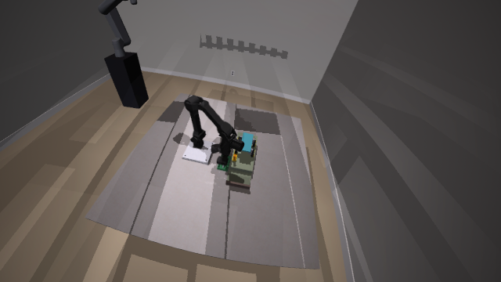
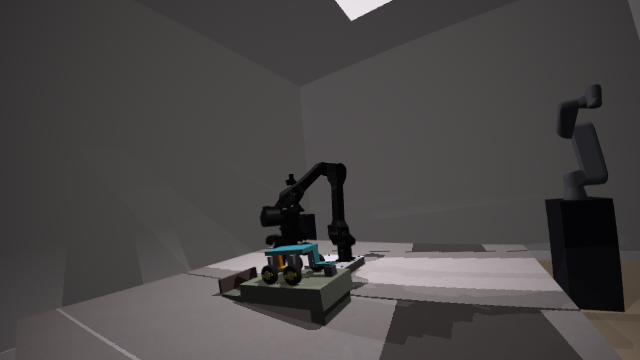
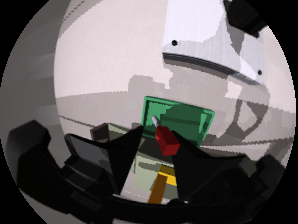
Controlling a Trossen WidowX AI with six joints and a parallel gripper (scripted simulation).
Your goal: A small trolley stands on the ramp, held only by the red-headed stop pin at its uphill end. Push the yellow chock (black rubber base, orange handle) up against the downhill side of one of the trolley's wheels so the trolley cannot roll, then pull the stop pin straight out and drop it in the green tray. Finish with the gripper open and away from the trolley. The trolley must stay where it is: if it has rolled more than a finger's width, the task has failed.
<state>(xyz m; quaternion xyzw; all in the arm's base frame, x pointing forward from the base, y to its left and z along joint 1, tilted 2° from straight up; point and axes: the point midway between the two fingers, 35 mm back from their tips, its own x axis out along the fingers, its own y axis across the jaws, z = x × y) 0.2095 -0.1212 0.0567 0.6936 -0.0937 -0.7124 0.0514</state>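
Now: gripper tip 70 mm short of the yellow chock, 40 mm to the right of it and 30 mm below it. The rest, counted from my gripper tip: dark stop bar (130 mm to the right, 110 mm ahead, 20 mm below); pale green ramp (130 mm ahead, 120 mm to the left, 10 mm below); red-headed stop pin (10 mm below).
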